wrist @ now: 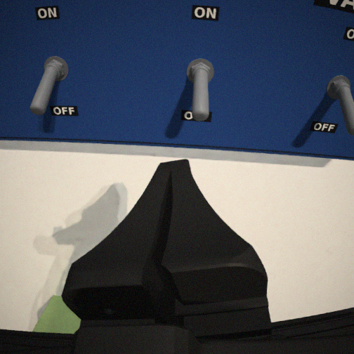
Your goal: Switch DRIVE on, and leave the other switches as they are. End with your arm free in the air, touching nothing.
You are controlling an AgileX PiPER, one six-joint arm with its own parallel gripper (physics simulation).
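The DRIVE switch (200, 94) is the middle grey lever on the blue panel (125, 55). It points down over its OFF label, with the ON label (205, 13) above it. Its name plate is outside the view. My gripper (176, 177) is shut and empty. Its tips show below the panel's lower edge, a little left of the DRIVE lever and apart from it in the picture.
Another lever (44, 91) on the left points down beside its OFF label. A third lever (346, 108), partly cut off at the right, also points down. A pale surface (300, 215) shows below the panel, with a green patch (57, 317) at lower left.
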